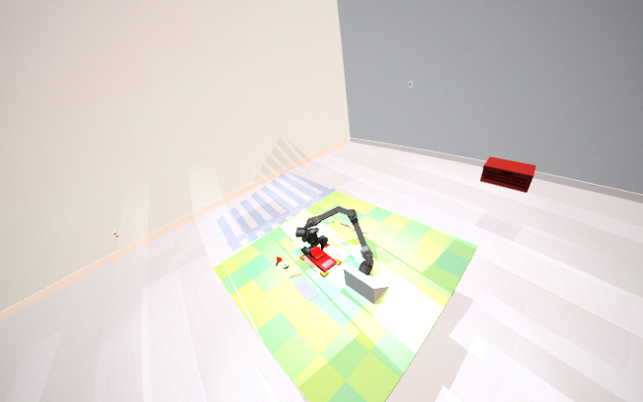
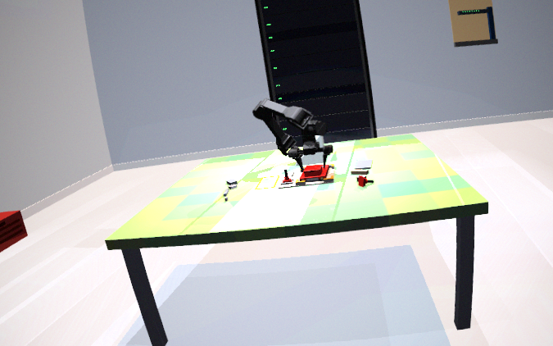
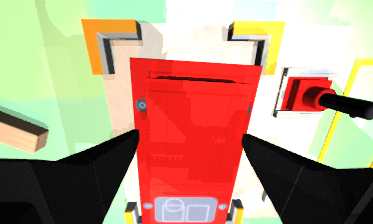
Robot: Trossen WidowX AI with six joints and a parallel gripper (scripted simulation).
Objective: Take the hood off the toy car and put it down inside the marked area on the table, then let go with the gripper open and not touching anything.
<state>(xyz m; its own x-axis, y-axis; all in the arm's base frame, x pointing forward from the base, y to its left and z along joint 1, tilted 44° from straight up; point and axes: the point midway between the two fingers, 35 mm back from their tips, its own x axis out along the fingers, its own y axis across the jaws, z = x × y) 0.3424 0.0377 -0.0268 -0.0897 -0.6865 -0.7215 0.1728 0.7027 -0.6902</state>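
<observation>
Now: gripper tip right at the red hood.
</observation>
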